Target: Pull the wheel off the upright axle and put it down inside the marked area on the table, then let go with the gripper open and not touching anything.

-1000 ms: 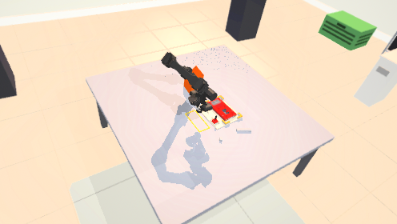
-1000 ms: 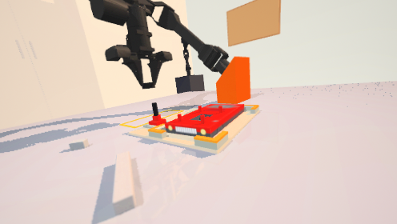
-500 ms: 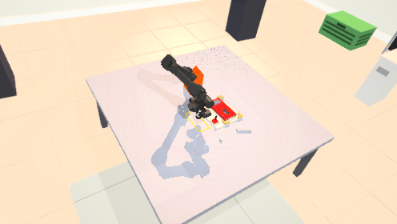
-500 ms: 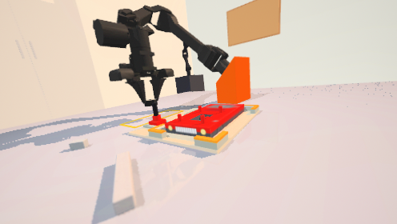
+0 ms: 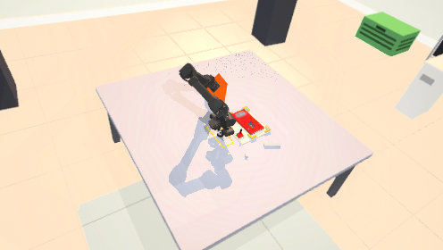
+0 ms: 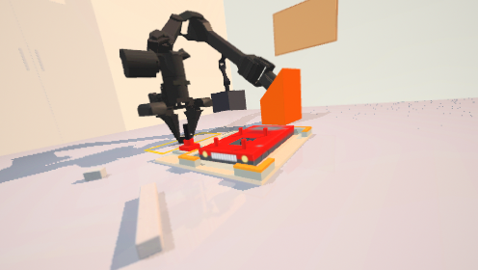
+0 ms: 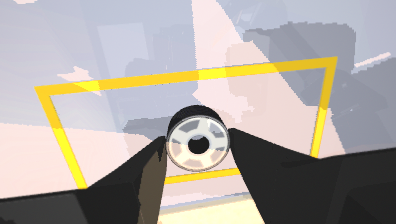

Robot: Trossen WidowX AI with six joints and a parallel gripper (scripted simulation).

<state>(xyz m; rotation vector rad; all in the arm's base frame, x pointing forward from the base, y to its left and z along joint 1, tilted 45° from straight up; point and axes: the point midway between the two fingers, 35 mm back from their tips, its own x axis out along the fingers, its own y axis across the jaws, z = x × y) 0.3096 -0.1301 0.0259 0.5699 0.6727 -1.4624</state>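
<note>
The wheel lies right at my gripper tip. From my gripper tip the other things lie so: small block 200 mm ahead, 60 mm to the left; long pale bar 200 mm ahead, 250 mm to the left.
</note>
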